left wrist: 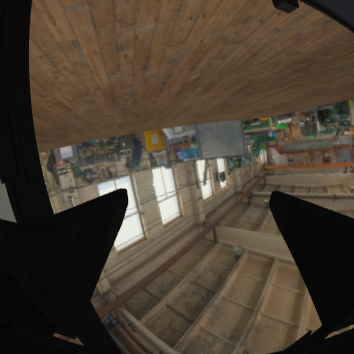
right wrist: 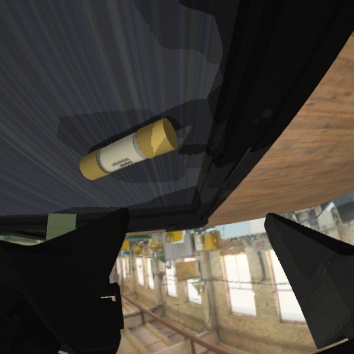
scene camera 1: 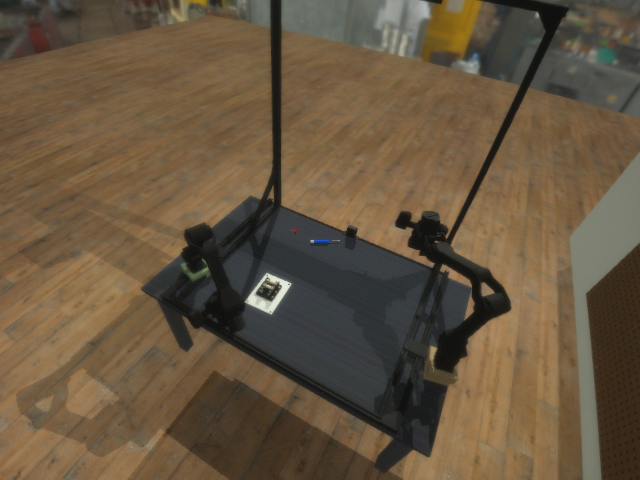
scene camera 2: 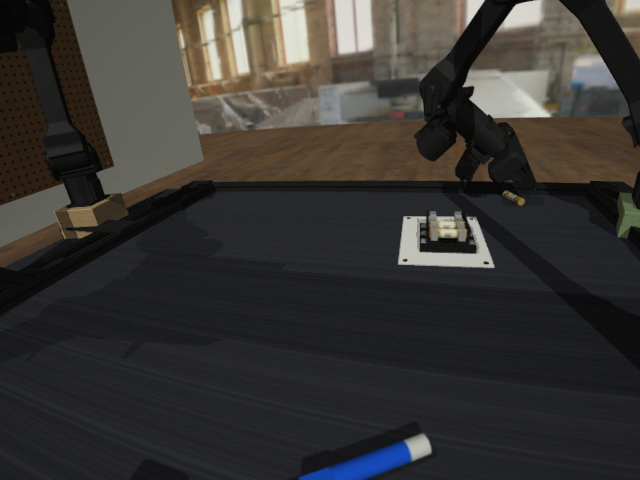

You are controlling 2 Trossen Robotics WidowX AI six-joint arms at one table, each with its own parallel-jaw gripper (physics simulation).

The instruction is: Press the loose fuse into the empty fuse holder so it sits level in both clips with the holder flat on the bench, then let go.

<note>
My left gripper [left wrist: 200,197] is open, holding nothing. My right gripper [scene camera 2: 531,177] is open, holding nothing. On the table rests a blue and white pen [scene camera 2: 403,452].
My right gripper shows as well in the right wrist view [right wrist: 198,218]. The left wrist view misses the blue and white pen: it is out of frame. The right wrist view does not show the blue and white pen: it is out of frame.
</note>
